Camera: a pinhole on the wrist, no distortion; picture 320 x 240 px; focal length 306.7 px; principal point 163.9 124.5 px. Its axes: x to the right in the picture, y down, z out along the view. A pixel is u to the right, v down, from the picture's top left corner.
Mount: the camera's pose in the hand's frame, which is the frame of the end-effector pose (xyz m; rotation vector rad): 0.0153 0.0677 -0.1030 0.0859 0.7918 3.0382
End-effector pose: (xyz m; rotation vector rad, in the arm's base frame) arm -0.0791 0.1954 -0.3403 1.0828 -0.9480 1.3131
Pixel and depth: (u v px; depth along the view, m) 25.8 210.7 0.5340
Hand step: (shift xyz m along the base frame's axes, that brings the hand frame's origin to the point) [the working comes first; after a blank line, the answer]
In the camera's frame: -0.2404 0.1501 0.5340

-0.1520 -0.3436 0.3959
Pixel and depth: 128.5 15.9 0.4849
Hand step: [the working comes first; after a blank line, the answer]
In the camera's frame: -0.0560 -0.1717 0.4849

-0.4326 -0.2207 0.1811
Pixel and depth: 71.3 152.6 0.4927
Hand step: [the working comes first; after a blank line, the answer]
In the camera's frame: -0.1488 0.0451 0.4927

-0.2347 -0.2917 0.2882
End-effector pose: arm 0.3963 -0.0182 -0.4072 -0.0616 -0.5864 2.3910
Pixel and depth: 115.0 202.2 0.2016
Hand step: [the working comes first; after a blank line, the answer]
In the camera's frame: -0.0321 0.0511 0.2016

-0.1366 -0.0834 0.0407
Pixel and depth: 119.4 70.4 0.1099
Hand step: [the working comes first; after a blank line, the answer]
In the camera's frame: -0.0159 -0.0194 0.1099

-0.1079 -0.0637 -0.0707
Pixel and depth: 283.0 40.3 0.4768
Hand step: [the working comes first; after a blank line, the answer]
In the camera's frame: 0.1852 -0.1309 0.4768

-0.1863 -0.4753 0.0385
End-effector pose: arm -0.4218 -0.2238 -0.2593 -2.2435 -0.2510 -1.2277
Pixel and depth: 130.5 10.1 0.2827
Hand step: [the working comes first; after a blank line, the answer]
In the camera's frame: -0.0308 -0.1054 0.2827

0.2216 -0.2003 -0.1039
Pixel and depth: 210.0 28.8 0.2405
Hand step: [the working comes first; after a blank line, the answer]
In the camera's frame: 0.0361 -0.0750 0.2405

0.1506 -0.1656 -0.1347
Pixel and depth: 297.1 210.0 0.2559
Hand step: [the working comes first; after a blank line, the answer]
In the camera's frame: 0.1111 0.0713 0.2559

0.1240 -0.0106 -0.1852
